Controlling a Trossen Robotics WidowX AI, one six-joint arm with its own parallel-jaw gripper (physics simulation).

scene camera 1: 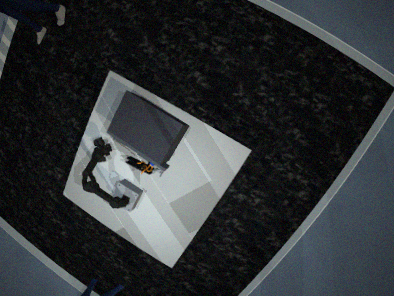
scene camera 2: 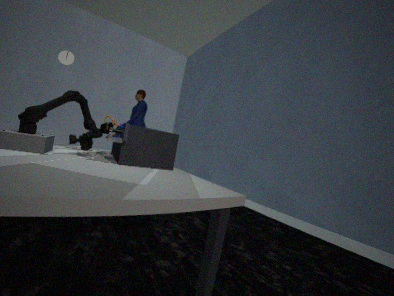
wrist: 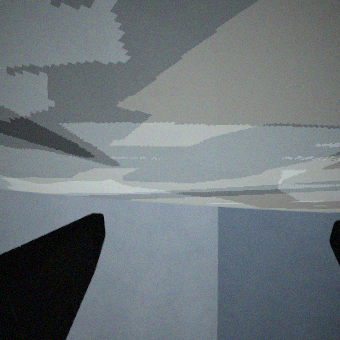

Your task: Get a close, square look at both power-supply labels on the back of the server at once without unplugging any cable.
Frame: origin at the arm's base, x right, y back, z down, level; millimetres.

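Seen in the pictures: gripper, fingertip midpoint: [scene camera 2: 75, 144] [wrist: 219, 228]; arm's base, origin of the base link: [scene camera 1: 125, 199] [scene camera 2: 26, 132].
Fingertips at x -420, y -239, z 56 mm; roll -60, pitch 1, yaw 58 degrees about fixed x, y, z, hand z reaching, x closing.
Offsets run from my fingertips to a thing's top centre. "spot": to the spot under its first point.
The dark grey server [scene camera 1: 147, 127] [scene camera 2: 150, 147] stands on the table. Its cabled back faces the arm's side. An orange cable @[spot: dz -196, dx +544, dy -164 mm] [scene camera 1: 146, 167] [scene camera 2: 111, 119] loops out of that back, beside black parts @[spot: dz -174, dx +441, dy -154 mm] [scene camera 1: 134, 161] and a bit of blue. The power-supply labels cannot be made out in the scene views, and neither they nor the server show in the wrist view. My gripper [scene camera 1: 104, 150] [scene camera 2: 75, 139] [wrist: 219, 228] is open and empty, low over the table near the server's back corner, away from the orange cable. The wrist view shows tabletop and walls between and above the black fingers.
The arm's grey base box [scene camera 1: 132, 192] [scene camera 2: 25, 141] stands on the pale table [scene camera 1: 187, 205] [scene camera 2: 125, 206], across from the server's back. A bracket @[spot: dz -187, dx +665, dy -205 mm] [scene camera 1: 165, 169] sticks out at the server's other back corner, near the cables. A person in blue [scene camera 2: 138, 112] stands beyond the table.
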